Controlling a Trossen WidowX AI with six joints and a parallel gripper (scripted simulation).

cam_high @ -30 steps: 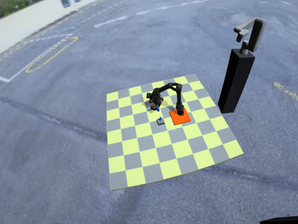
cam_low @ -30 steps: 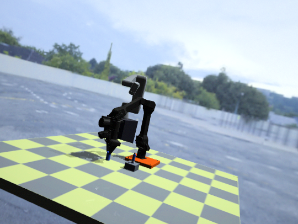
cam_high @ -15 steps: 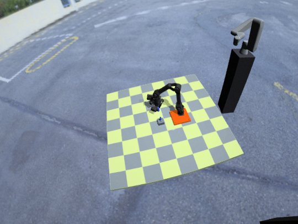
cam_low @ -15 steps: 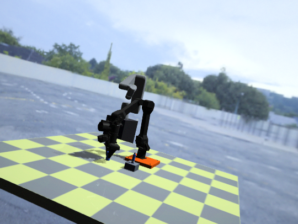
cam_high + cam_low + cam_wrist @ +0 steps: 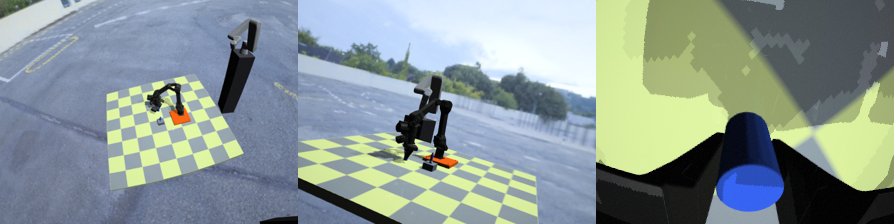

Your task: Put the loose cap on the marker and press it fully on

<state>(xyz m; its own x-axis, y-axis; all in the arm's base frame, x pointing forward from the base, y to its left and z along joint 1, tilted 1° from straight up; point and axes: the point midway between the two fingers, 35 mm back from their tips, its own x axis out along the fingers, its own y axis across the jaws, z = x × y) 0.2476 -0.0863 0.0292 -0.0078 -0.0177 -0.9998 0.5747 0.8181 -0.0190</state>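
The holder block is 17 cm to the left of my gripper tip and 2 cm behind it. The rest, counted from my gripper tip: blue cap (1 cm above).
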